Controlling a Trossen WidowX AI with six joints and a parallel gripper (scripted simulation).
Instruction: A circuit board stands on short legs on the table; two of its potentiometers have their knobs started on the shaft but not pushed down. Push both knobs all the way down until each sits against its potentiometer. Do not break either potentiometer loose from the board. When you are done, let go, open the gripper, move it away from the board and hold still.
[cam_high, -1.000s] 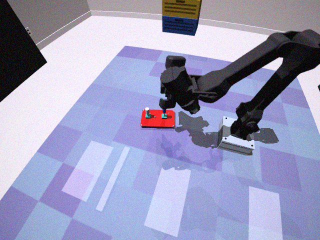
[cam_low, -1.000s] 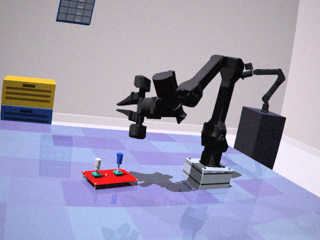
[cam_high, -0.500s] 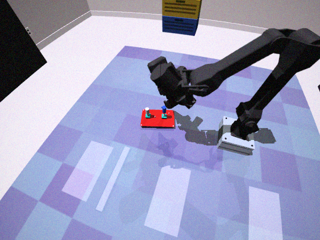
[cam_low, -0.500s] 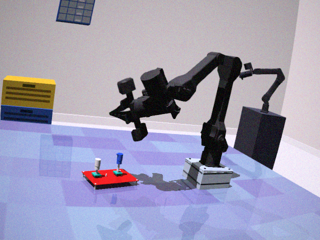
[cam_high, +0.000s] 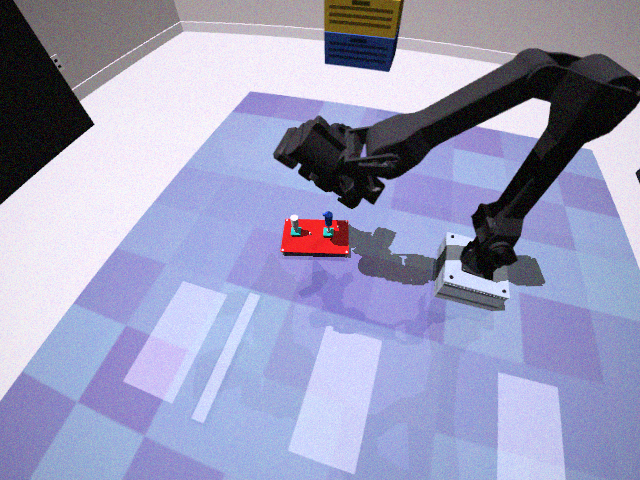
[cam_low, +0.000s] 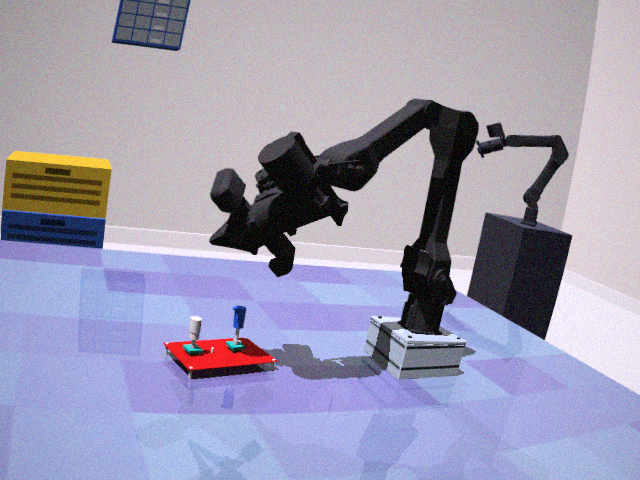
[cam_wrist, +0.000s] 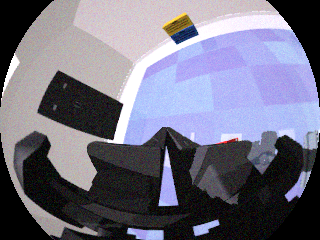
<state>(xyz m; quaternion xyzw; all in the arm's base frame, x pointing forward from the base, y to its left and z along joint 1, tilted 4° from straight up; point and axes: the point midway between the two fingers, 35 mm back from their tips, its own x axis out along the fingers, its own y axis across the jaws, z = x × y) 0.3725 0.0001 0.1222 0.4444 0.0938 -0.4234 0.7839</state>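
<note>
Now: the potentiometer with blue knob 6 cm behind my gripper tip, 3 cm to the left of it and 13 cm below it. The rest, counted from my gripper tip: potentiometer with white knob: 2 cm ahead, 5 cm to the left, 14 cm below.
</note>
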